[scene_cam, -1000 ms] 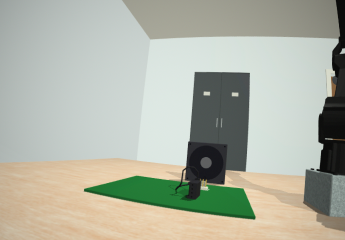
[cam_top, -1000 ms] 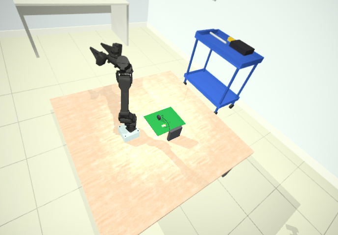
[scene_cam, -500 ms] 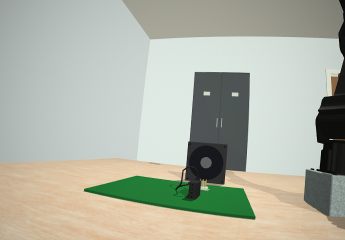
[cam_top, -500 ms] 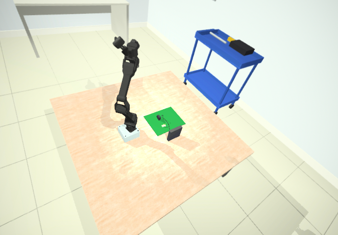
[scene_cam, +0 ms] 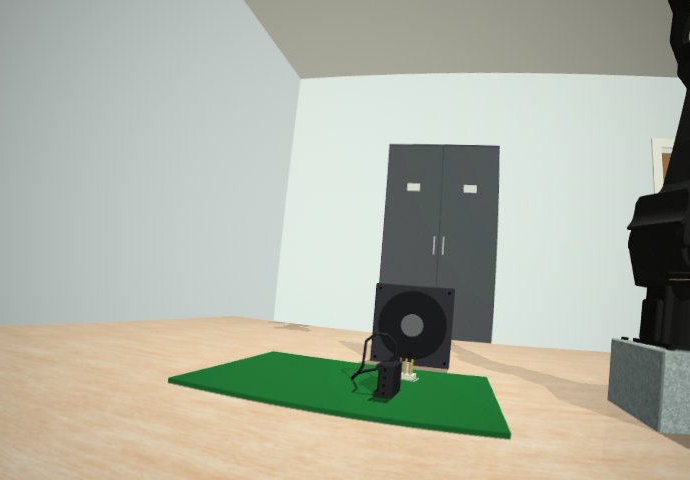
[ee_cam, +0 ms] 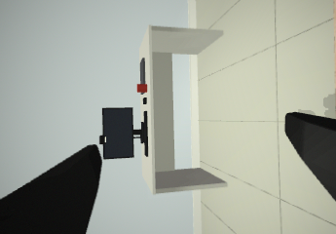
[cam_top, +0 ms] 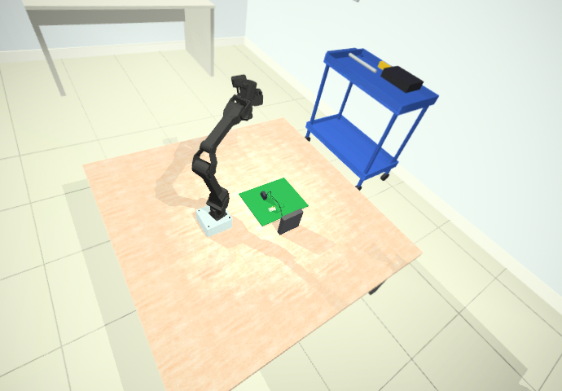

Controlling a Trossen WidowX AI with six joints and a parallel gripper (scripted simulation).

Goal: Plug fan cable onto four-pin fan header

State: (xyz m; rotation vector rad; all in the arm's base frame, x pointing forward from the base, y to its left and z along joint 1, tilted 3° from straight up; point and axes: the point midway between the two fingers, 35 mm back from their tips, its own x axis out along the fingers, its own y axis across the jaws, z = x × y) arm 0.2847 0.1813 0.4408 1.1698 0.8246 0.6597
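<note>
The black plug lies 500 mm below my gripper tip, 230 mm to the right of it and 20 mm ahead of it. Round my gripper tip: white four-pin header 520 mm below, 320 mm to the right; green board 530 mm below, 280 mm to the right, 50 mm ahead; black fan 460 mm to the right, 460 mm below, 30 mm behind.
</note>
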